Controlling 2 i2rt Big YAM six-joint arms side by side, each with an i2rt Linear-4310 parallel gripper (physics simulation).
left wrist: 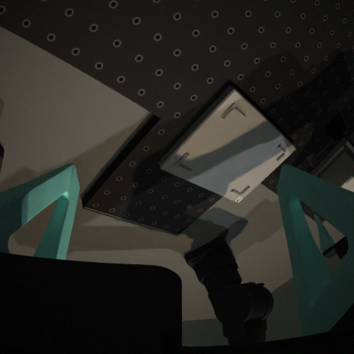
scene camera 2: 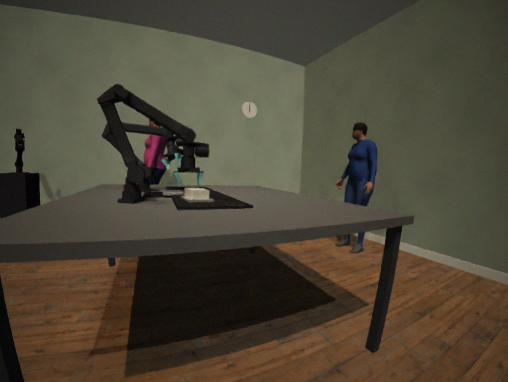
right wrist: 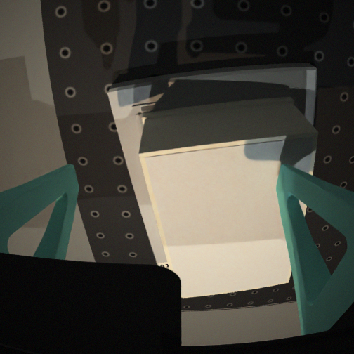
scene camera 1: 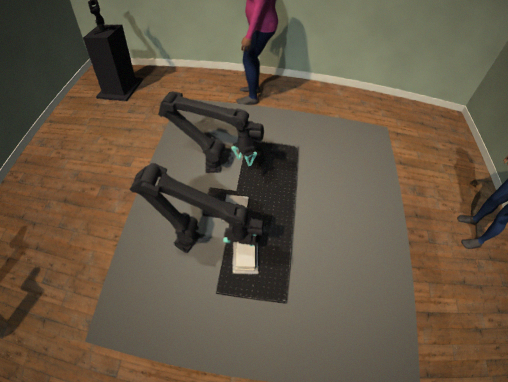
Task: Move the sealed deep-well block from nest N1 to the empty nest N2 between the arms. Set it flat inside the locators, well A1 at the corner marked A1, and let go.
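Frame: origin at the left arm's base, x ahead, y left, z up, level; centimetres.
Where they show: left gripper, fingertip midpoint: (scene camera 2: 173, 167) (scene camera 1: 244, 162); right gripper, fingertip midpoint: (scene camera 2: 188, 187) (scene camera 1: 240, 243); left arm's base, origin of the base link: (scene camera 2: 143, 190) (scene camera 1: 213, 164); right arm's base, origin of the base link: (scene camera 2: 131, 201) (scene camera 1: 187, 240).
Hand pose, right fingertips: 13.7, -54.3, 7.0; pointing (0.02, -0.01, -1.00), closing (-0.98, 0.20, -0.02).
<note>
Each offset is from my right fingertips to the centre of the thing, as dx, dy, dz. "*": to the spot under its first point. Level surfaces: height alone.
The pale sealed deep-well block {+2.3, -5.2, -2.4} (scene camera 1: 245, 255) (scene camera 2: 197, 193) (right wrist: 220, 200) sits in nest N1 {* +1.8, -12.9, -4.6} (scene camera 1: 245, 272) (right wrist: 127, 130). My right gripper (scene camera 1: 240, 241) (scene camera 2: 189, 184) (right wrist: 177, 175) is open and empty above it. In the right wrist view the block lies off-centre to the right; the right-hand finger overlaps its edge, while the other stands over the board. A label by the block is partly hidden. Nest N2 {-1.5, +22.6, -5.0} (scene camera 1: 237, 201) (left wrist: 225, 145) is an empty light plate with raised corner locators and a small label at its lower corner. My left gripper (scene camera 1: 244, 157) (left wrist: 177, 175) is open and empty, away from N2.
Both nests stand on the black perforated board {dz -5.7} (scene camera 1: 272, 200) (left wrist: 117, 43) (right wrist: 65, 52) on the grey table {dz -7.0} (scene camera 1: 345, 225) (scene camera 2: 300, 215). The right arm (scene camera 1: 192, 197) passes close to N2 in scene camera 1. Two people (scene camera 1: 260, 25) (scene camera 2: 360, 165) stand beyond the table.
</note>
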